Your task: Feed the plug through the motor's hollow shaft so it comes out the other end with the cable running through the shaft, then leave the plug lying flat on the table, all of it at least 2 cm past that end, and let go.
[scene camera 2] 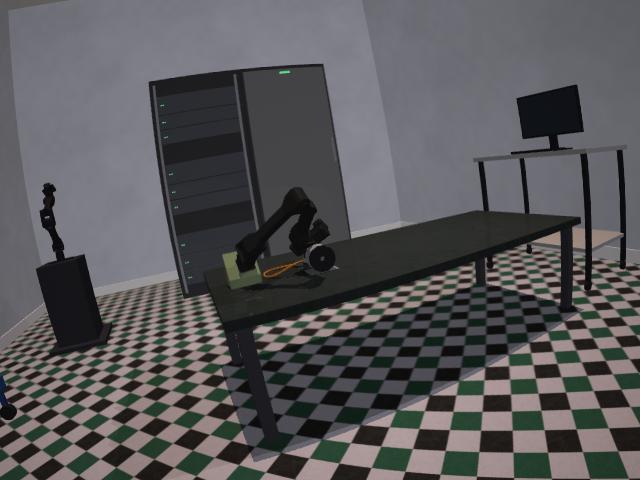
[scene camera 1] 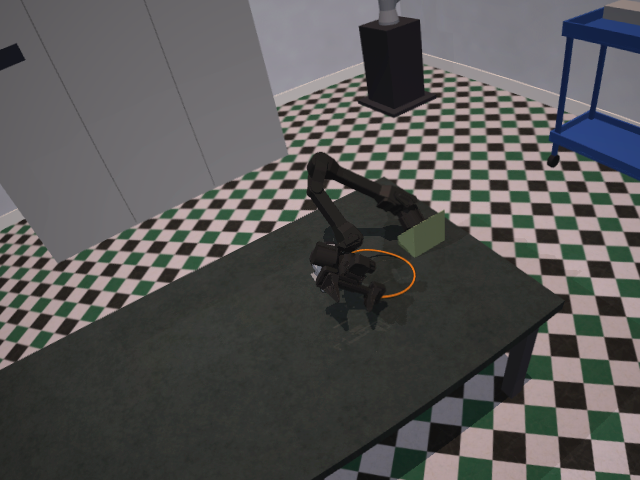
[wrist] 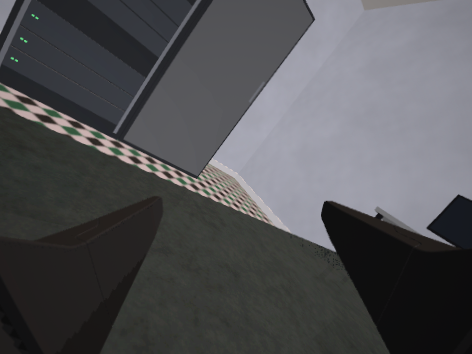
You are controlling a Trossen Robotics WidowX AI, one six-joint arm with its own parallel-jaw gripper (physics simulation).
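Pixels of known places: gripper, fingertip midpoint: (scene camera 1: 354, 306) (wrist: 243, 206); arm's base, origin of the base link: (scene camera 2: 245, 264) (scene camera 1: 415, 225).
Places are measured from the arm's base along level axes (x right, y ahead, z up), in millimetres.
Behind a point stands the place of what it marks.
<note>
The motor (scene camera 1: 316, 270) {x 81, y 331, z -25 mm} (scene camera 2: 314, 259) {x 118, y 242, z -20 mm} stands on the table; my arm hides most of it in scene view 1. In scene view 2 its round dark end face with a light centre shows. The orange cable (scene camera 1: 414, 274) {x -101, y 101, z -72 mm} (scene camera 2: 272, 270) {x -121, y 133, z -76 mm} curves over the table beside it. One end of the curve passes behind my gripper, the other behind the arm. The plug does not show; the gripper may hide it. Whether cable lies in the shaft cannot be seen. My gripper (scene camera 1: 354, 303) {x -164, y 356, z 42 mm} (wrist: 243, 206) {x -164, y 356, z 42 mm} is wide open and empty, low over the table beside the motor, its fingers level with bare tabletop beyond.
A pale green angled block (scene camera 1: 429, 237) {x -48, y -12, z -27 mm} (scene camera 2: 234, 281) {x 36, y -63, z -48 mm} stands beside the arm's base at one end of the dark table (scene camera 1: 217, 361) {x 21, y 718, z -77 mm} (scene camera 2: 413, 248) {x 137, y 699, z -77 mm} (wrist: 225, 290) {x -198, y 464, z -77 mm}. A grey cabinet (scene camera 1: 129, 103) (scene camera 2: 289, 155) (wrist: 200, 75) stands on the floor beyond the table.
</note>
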